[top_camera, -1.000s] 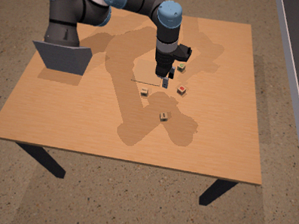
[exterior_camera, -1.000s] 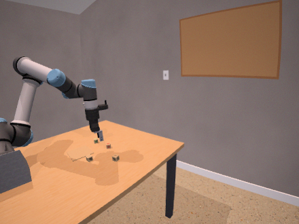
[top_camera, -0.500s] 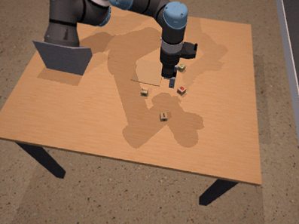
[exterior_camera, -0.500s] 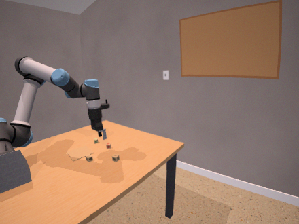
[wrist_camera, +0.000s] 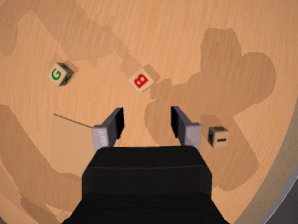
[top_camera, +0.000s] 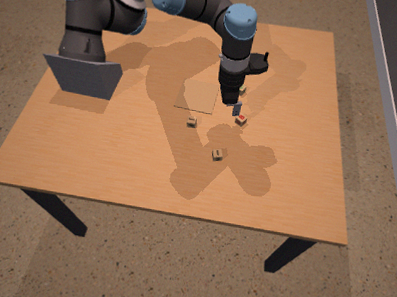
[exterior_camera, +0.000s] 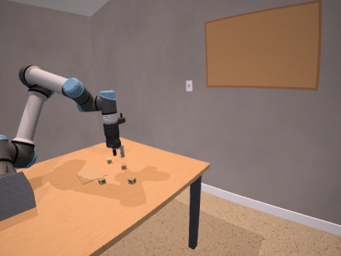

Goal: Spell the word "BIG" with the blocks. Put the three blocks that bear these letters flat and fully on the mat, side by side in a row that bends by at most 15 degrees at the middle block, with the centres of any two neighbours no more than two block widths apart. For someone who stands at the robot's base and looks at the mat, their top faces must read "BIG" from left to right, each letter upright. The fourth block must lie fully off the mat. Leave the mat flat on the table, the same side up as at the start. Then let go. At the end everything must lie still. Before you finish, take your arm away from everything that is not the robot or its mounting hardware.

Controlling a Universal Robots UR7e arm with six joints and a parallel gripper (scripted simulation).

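Now: hand 30 mm short of the B block, 20 mm to the right of it and 100 mm above it. Round my hand: tan mat (140 mm behind, 100 mm to the left, 110 mm below).
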